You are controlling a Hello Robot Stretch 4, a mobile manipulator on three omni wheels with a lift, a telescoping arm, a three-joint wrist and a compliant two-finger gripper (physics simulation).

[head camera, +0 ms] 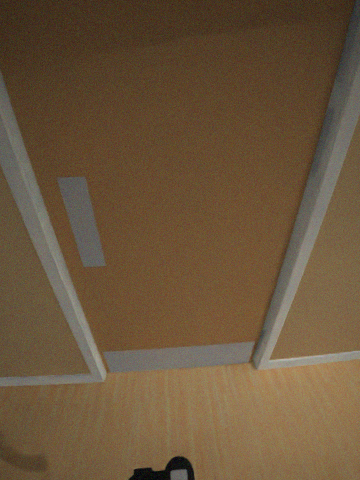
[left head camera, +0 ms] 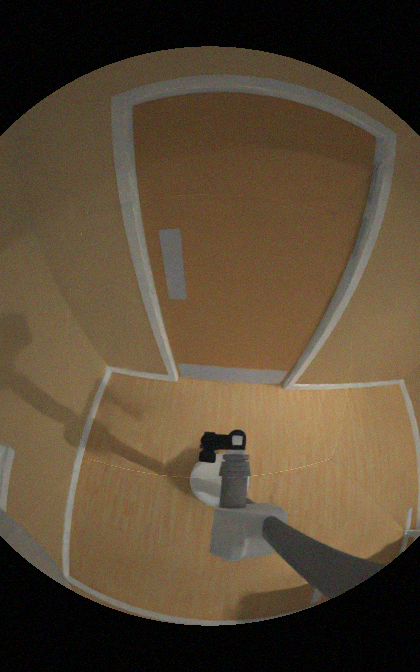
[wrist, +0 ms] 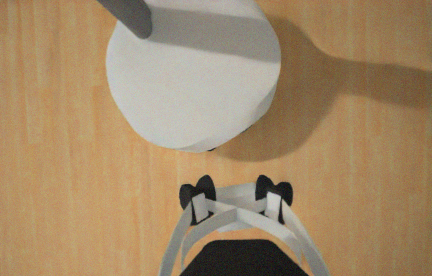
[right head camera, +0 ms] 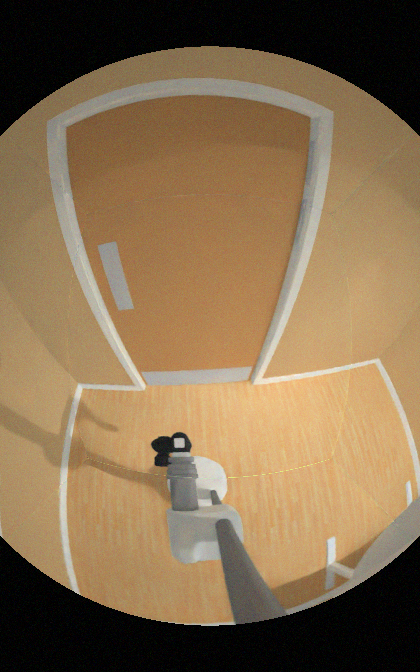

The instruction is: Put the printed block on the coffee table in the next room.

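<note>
In the wrist view, my gripper [wrist: 234, 190] hangs over the wood floor, its two dark fingertips a short way apart. A pale grey piece, which looks like the printed block [wrist: 236, 191], sits between them, partly hidden behind the crossing finger strips; any print on it cannot be made out. In the head views the dark wrist parts show low in the picture, and the fingertips and block cannot be made out. The coffee table does not show in these views.
A brown door [head camera: 190, 200] [left head camera: 250, 250] [right head camera: 200, 250] stands shut ahead in a white frame [head camera: 305, 220] [left head camera: 131, 220] [right head camera: 290, 280]. Tan walls [left head camera: 75, 275] [right head camera: 370, 280] stand on both sides. A white rounded base [wrist: 190, 90] is below and beside the gripper, casting a shadow.
</note>
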